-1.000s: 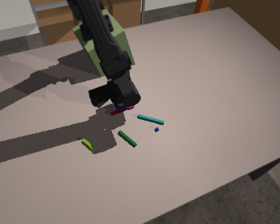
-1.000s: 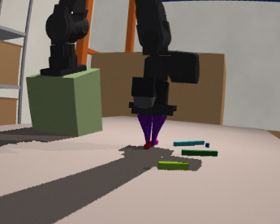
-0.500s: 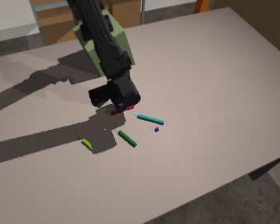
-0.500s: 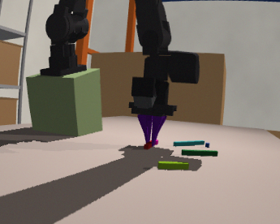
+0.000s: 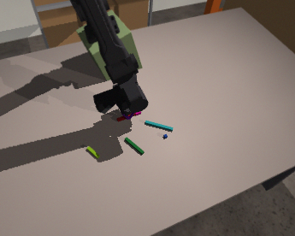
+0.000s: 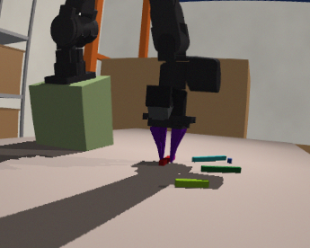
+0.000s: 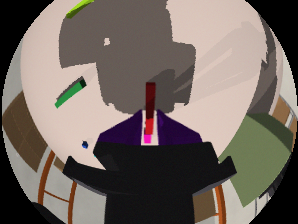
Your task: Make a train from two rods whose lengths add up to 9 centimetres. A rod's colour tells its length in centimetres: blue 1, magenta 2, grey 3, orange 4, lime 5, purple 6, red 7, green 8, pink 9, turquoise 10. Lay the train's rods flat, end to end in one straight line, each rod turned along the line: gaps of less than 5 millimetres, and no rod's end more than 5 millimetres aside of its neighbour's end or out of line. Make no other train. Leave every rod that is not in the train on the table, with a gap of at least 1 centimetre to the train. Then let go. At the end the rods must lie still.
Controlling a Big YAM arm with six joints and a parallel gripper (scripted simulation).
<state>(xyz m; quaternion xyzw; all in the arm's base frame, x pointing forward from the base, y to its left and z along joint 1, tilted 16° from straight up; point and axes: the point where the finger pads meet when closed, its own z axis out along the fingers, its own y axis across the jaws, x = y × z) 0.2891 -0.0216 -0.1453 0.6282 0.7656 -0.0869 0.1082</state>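
My gripper is now 1 cm to the left of the red rod. Also, from my hand: magenta rod (4 cm to the left); turquoise rod (7 cm ahead, 9 cm to the left); green rod (12 cm ahead, 1 cm to the right).
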